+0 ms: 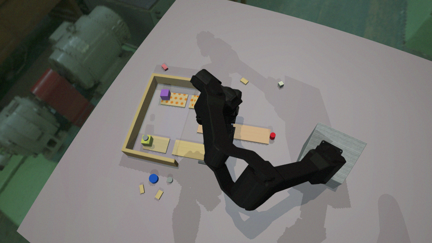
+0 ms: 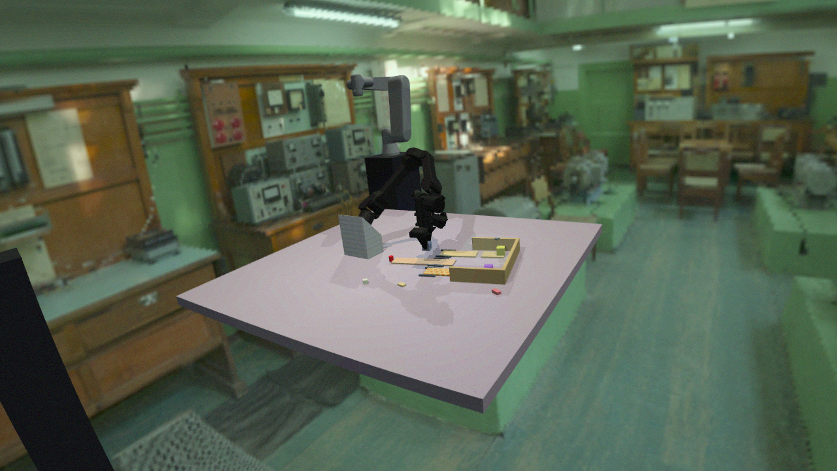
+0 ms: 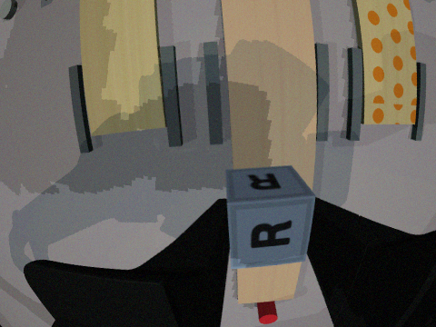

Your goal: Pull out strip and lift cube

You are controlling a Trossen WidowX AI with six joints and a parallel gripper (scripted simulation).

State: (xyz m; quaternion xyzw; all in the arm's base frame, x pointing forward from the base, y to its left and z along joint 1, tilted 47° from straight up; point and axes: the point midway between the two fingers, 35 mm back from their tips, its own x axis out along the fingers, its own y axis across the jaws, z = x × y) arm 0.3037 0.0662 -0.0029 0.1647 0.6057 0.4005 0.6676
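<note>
The one-piece strip is 1 cm behind my gripper tip, 2 cm to the right of it and 5 cm below it. Also, from my gripper tip: blue disc (13 cm ahead, 26 cm to the left, 5 cm below); then red knob (14 cm behind, 7 cm to the right, 4 cm below); then white cube (7 cm behind, 27 cm to the right, 5 cm below).
</note>
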